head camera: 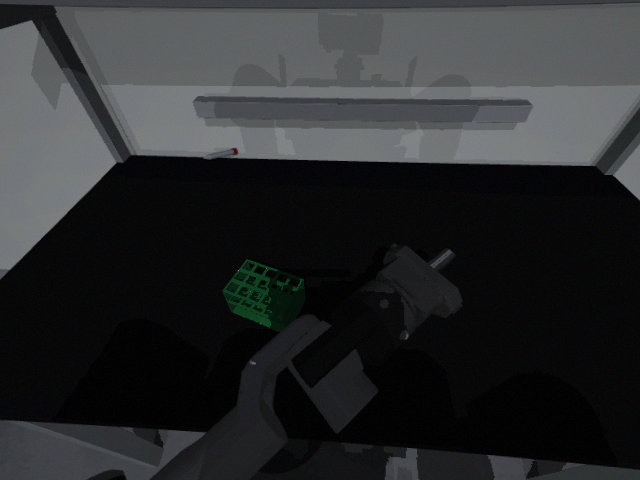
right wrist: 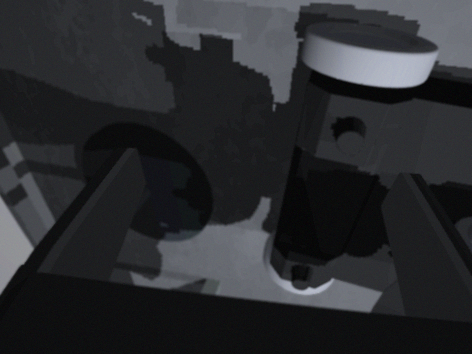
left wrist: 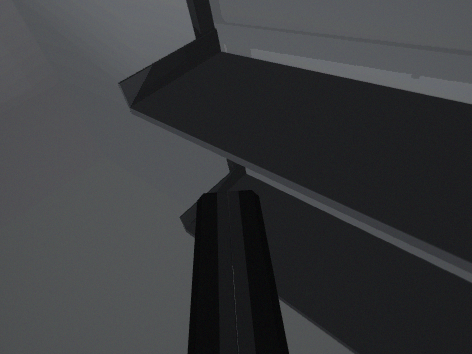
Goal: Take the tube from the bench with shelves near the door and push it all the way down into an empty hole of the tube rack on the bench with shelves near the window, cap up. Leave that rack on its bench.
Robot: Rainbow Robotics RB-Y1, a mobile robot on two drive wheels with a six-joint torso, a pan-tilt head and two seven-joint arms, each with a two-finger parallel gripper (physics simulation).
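Frame: origin at the robot's base, x ahead, y up, z right, level; centimetres.
Seen in the pictures: left gripper, fingertip midpoint: (head camera: 448,254) (left wrist: 229,212); right gripper, fingertip midpoint: (right wrist: 263,177).
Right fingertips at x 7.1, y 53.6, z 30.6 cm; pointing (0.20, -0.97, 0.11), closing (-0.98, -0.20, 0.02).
Observation:
Pixels of each thing's middle, then the offset from my right fingertips to it. Level surfaces: height alone.
- tube, body centre: (head camera: 220,154) dz -77.1, dx +93.5, dy +38.5 cm
- dark bench top, its level: dy +37.8 cm
- green tube rack, body centre: (head camera: 266,295) dz -46.6, dx +40.4, dy +41.5 cm
The tube (head camera: 222,153) lies on its side at the far back left of the dark bench top (head camera: 155,232), close to the back wall, its red cap toward the right. The green tube rack (head camera: 258,316) stands on the bench left of the middle; no tube shows in its holes, though part of it is in shadow. My left gripper (head camera: 450,253) (left wrist: 229,212) is shut with nothing between its fingers, over the bench to the right of the rack and far from the tube. My right gripper (right wrist: 263,177) is open and empty, with neither tube nor rack in its view.
A long grey bar (head camera: 336,111) runs along the back wall above the bench. Posts stand at both back corners. In the left wrist view, shelf boards (left wrist: 310,115) slant across. In the right wrist view, a dark body with a white round top (right wrist: 370,67) stands beyond the fingers.

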